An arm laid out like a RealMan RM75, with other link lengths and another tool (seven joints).
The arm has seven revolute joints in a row. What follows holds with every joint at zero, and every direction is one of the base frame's. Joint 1 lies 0.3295 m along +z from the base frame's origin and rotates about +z. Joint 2 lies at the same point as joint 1 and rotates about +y. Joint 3 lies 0.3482 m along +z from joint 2 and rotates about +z. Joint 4 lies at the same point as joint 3 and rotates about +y. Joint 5 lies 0.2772 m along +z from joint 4 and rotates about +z. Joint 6 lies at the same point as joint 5 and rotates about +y. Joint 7 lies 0.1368 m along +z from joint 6 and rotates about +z. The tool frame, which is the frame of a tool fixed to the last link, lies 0.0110 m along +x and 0.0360 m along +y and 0.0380 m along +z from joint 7; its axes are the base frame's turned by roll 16.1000, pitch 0.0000 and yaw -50.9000 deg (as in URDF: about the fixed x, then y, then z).
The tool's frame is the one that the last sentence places.
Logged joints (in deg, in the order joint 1, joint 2, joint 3, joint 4, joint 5, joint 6, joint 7), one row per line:
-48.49, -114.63, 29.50, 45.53, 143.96, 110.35, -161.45
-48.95, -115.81, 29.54, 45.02, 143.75, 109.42, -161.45
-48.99, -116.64, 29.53, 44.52, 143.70, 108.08, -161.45
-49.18, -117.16, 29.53, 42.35, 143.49, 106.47, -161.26
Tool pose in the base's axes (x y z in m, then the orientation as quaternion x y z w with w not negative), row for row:
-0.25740, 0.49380, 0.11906, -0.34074, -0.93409, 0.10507, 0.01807
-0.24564, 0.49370, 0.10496, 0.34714, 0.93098, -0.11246, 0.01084
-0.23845, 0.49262, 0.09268, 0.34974, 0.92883, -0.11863, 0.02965
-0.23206, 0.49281, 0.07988, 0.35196, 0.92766, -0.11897, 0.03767
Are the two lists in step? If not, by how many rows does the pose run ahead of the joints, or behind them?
The pose runs 2 rows behind the joints: the pose in row i belongs to the joints in row i - 2.
